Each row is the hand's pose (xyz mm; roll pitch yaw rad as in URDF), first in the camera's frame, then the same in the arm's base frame.
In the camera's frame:
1: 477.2 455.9 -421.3 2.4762 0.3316 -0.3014
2: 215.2 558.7 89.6 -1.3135 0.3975 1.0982
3: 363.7 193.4 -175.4 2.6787 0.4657 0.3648
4: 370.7 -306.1 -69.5 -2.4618 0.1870 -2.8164
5: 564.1 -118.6 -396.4 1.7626 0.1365 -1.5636
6: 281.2 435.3 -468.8 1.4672 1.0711 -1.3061
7: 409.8 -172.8 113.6 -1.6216 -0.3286 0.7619
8: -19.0 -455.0 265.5 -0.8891 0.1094 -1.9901
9: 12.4 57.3 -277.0 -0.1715 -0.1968 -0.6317
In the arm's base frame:
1: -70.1 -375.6 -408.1 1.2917 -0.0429 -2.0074
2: 450.4 -136.4 -298.1 -2.9688 1.2456 -1.8483
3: 72.0 -305.5 -65.8 1.2355 0.5824 -1.9756
4: -2.1 -370.9 435.1 -1.3448 -0.3468 1.8539
5: -247.9 -523.2 125.6 1.4988 -1.0677 -2.9290
6: -117.4 -180.3 -381.8 1.0977 -0.1163 -3.0222
7: 215.0 -407.2 368.8 -2.4358 0.6190 -0.8877
8: 269.0 -20.3 734.9 -0.3355 -1.0297 2.4861
9: -62.7 35.4 68.1 -1.4511 -0.5381 -1.6115

